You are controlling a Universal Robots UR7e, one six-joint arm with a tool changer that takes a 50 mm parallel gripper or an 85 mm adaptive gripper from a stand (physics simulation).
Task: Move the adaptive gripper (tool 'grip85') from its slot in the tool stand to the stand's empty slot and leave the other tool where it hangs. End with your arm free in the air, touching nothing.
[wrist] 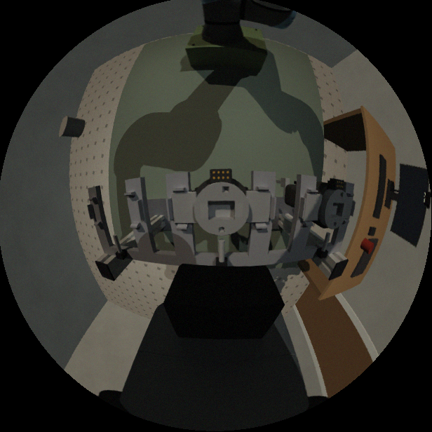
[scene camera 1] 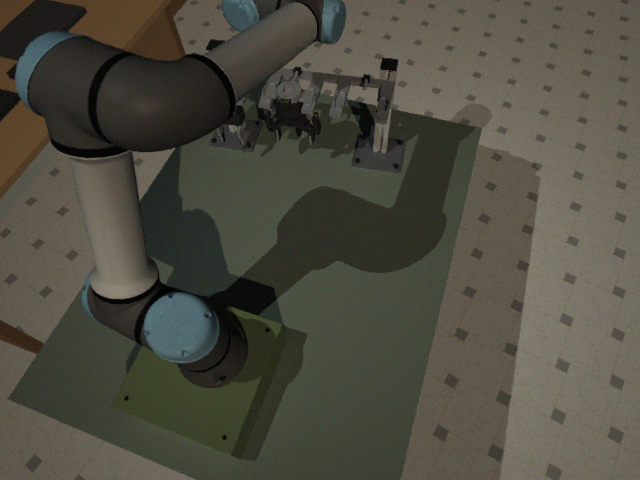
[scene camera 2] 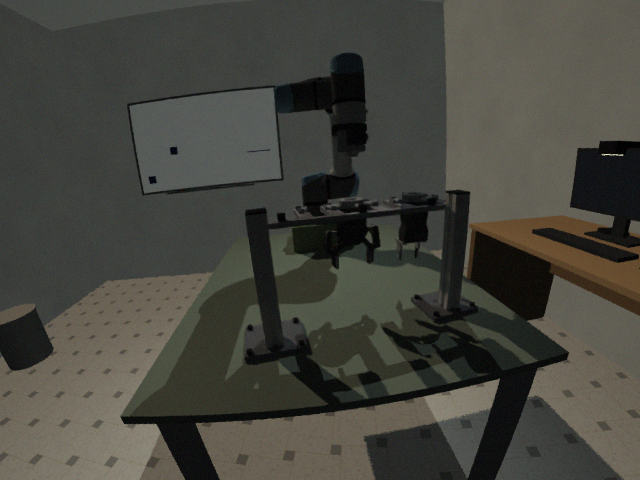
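Where they show: end effector, tool point: (scene camera 2: 351,151); arm's base, origin of the base link: (scene camera 1: 213,351).
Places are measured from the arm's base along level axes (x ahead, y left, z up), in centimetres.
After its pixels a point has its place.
The adaptive gripper (scene camera 1: 295,135) (scene camera 2: 353,260) hangs in the middle slot of the tool stand (scene camera 1: 325,80) {x 69.7, y -5.7, z 16.8 cm} (scene camera 2: 264,279) {x 76.0, y -21.0, z 6.8 cm} with its fingers apart and nothing between them. Its round coupling plate (wrist: 221,207) faces up in the wrist view. My arm's bare tool end (scene camera 2: 353,148) is in the air above it, with a visible gap and no tool attached. The other tool (scene camera 2: 408,254) hangs in the slot on the desk side; its coupling disc (wrist: 337,207) shows in the wrist view. The empty slot's holder arm (scene camera 1: 338,100) {x 62.8, y -11.1, z 17.4 cm} (scene camera 2: 306,210) {x 63.9, y -10.2, z 17.8 cm} (wrist: 137,215) is on the side away from the desk.
The stand's posts rise at both ends of the rail, above the green table (scene camera 1: 361,320) {x 19.5, y -28.6, z -10.8 cm} (scene camera 2: 310,397) {x 91.5, y -14.8, z -10.8 cm} (wrist: 260,115). A wooden desk (scene camera 2: 563,227) (wrist: 369,145) stands beside it. The olive base block (scene camera 1: 170,413) {x -14.1, y 3.9, z -1.1 cm} (wrist: 227,59) carries the arm. A dark bin (scene camera 2: 24,338) stands on the floor.
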